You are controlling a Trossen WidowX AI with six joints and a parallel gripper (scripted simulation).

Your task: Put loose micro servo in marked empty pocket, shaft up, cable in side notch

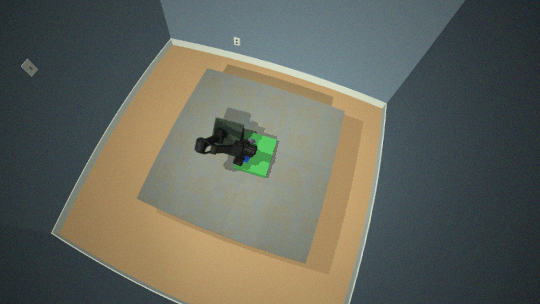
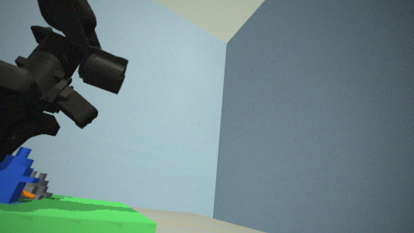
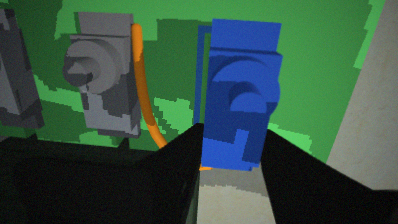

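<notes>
Right now the green deck is 120 mm ahead of my gripper tip, 80 mm to the left of it and 50 mm below it.
</notes>
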